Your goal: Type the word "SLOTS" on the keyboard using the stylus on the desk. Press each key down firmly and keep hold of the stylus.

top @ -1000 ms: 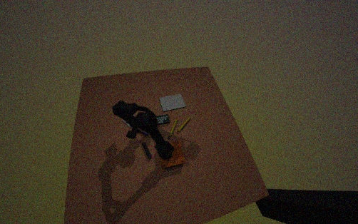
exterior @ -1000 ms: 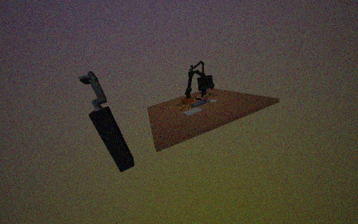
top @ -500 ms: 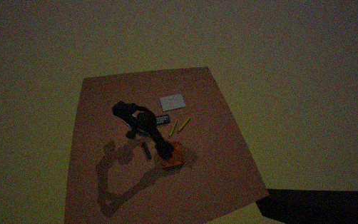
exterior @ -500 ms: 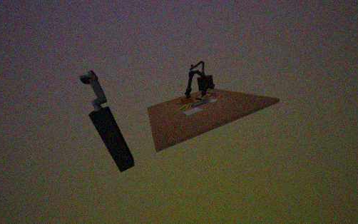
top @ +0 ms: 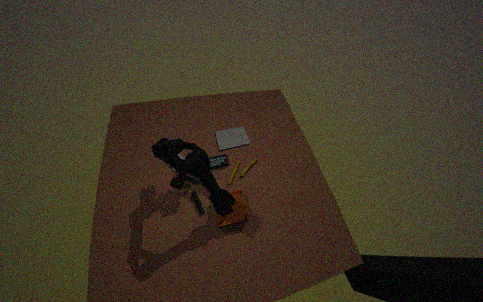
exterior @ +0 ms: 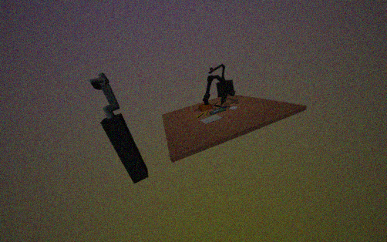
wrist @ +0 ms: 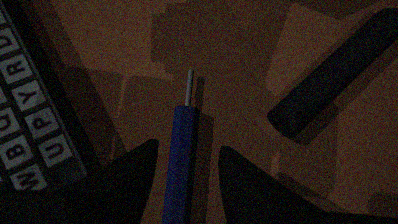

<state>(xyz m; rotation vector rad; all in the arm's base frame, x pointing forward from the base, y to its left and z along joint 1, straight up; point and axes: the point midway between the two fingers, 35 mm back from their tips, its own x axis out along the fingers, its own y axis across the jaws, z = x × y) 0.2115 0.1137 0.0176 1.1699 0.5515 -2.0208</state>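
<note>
Now: the blue stylus 10 mm behind my gripper tip, 10 mm to the right of it and 40 mm below it. The rest, counted from my gripper tip: O key 90 mm ahead, 90 mm to the right, 40 mm below; then stylus tip 30 mm behind, 40 mm to the right, 40 mm below; then dark pen-like stick 120 mm behind, 20 mm to the left, 40 mm below.
</note>
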